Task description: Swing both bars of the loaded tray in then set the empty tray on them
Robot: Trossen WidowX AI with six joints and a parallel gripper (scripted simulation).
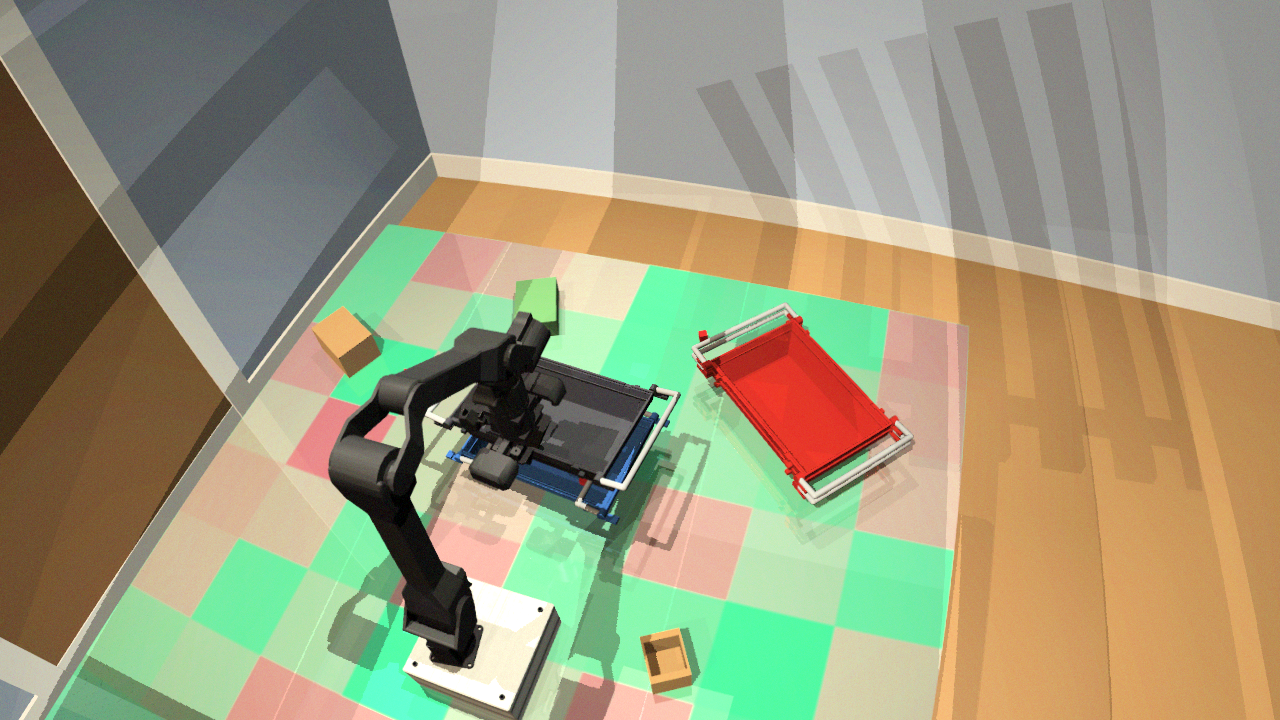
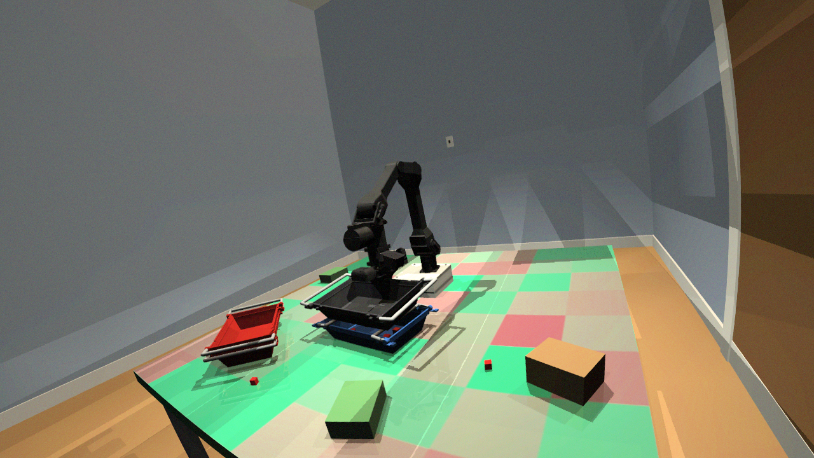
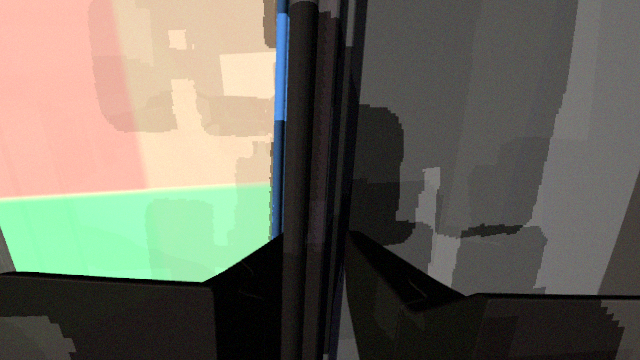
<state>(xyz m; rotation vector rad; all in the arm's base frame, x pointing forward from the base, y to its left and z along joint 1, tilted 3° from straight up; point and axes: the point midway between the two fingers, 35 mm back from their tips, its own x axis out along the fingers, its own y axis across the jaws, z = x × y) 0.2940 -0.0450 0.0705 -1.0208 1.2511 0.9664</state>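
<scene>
The black tray is 70 mm ahead of my gripper tip, 20 mm to the right of it and 20 mm above it. The rest, counted from my gripper tip: small brown box 270 mm behind, 240 mm to the right, 80 mm below.
</scene>
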